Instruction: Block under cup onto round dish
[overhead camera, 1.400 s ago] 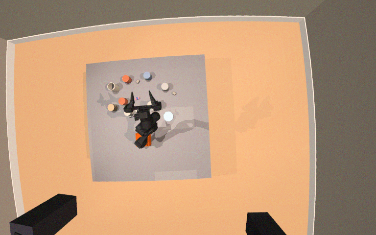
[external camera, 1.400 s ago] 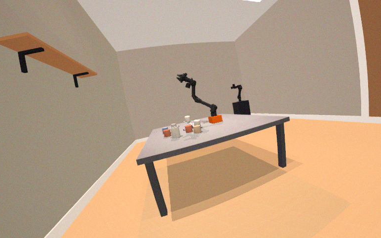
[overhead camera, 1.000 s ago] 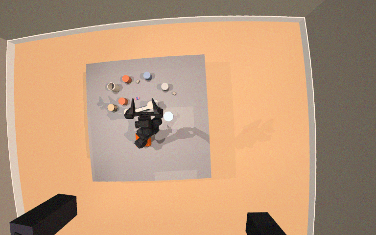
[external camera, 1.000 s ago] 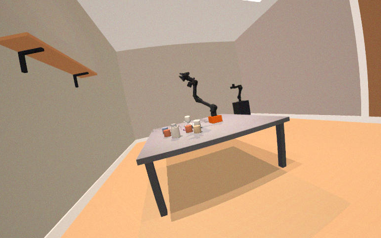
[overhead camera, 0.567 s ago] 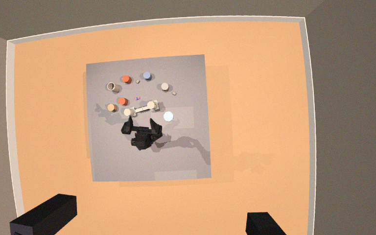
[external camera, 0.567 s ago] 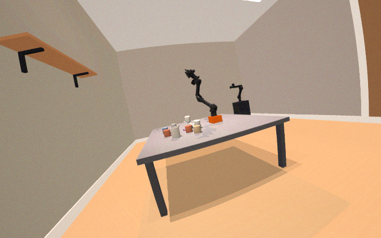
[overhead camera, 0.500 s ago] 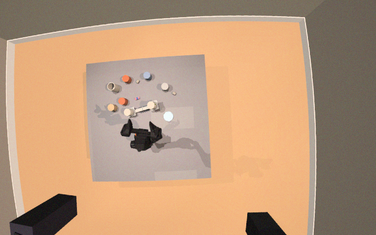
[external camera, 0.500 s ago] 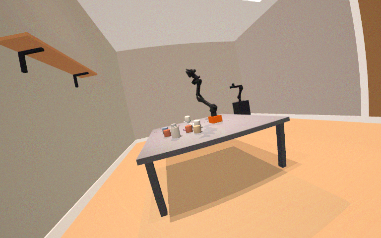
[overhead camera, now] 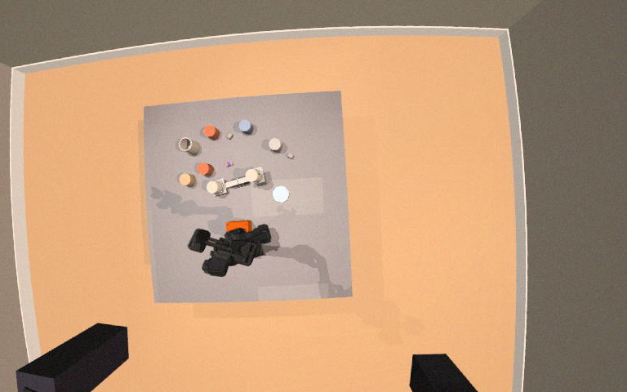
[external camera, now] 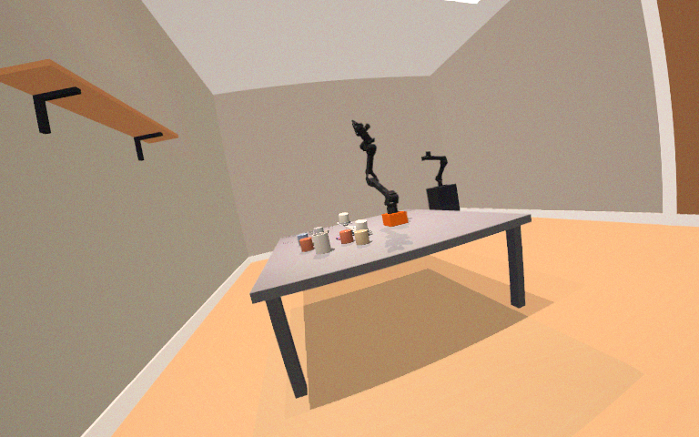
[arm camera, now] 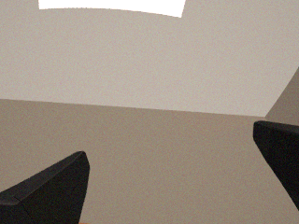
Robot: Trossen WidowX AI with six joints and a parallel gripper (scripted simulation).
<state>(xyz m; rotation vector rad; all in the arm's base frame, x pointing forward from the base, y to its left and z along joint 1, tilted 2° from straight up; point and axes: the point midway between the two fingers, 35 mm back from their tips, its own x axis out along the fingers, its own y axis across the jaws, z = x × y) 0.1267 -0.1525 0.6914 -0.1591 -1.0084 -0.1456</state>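
Now: gripper tip 76 cm above the pale grey block, 34 cm to the right of it and 14 cm short of it. The rest, counted from my gripper tip: blue eraser 79 cm below, 29 cm to the left, 29 cm ahead; balance beam 76 cm below, 21 cm to the left, 18 cm ahead; pale blue round dish 79 cm below, 12 cm ahead, 5 cm to the right.
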